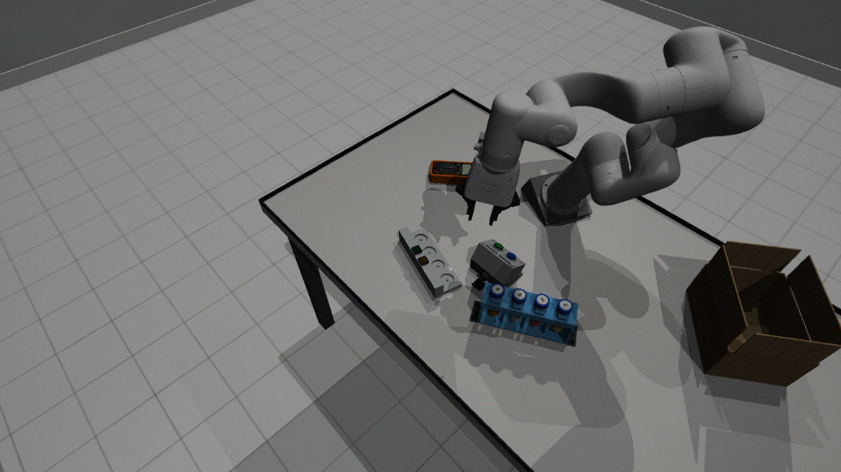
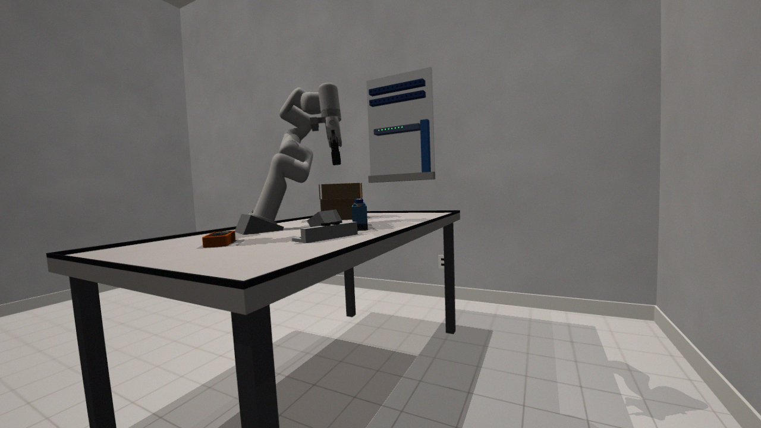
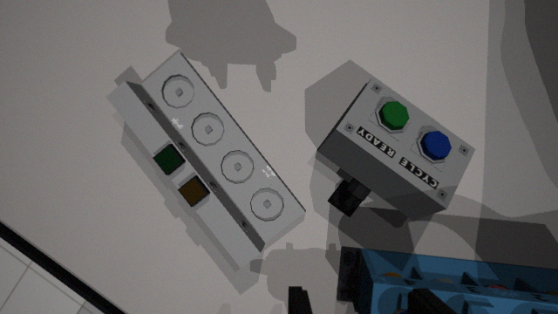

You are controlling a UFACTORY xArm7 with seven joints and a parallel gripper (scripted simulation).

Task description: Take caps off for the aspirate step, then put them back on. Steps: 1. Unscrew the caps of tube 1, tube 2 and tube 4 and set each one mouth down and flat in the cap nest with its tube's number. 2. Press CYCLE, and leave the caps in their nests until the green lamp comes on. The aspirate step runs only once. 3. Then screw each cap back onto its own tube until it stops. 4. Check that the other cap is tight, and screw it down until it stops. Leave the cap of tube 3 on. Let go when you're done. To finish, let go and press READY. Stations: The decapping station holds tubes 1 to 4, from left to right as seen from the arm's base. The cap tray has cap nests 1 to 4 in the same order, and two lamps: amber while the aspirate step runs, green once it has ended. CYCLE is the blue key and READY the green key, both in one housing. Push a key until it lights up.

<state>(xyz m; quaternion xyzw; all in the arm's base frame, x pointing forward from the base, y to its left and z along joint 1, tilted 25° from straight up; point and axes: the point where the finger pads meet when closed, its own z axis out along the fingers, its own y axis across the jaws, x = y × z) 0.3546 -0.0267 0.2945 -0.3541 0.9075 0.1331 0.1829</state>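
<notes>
My gripper is now 22 cm to the right of the cap 1, 17 cm above it and 9 cm past it. Also, from my hand: cap 3 (17 cm below, 14 cm to the left, 2 cm behind); then green key (22 cm below, 10 cm behind, 3 cm to the right); then cap 4 (17 cm below, 10 cm to the left, 1 cm ahead).
</notes>
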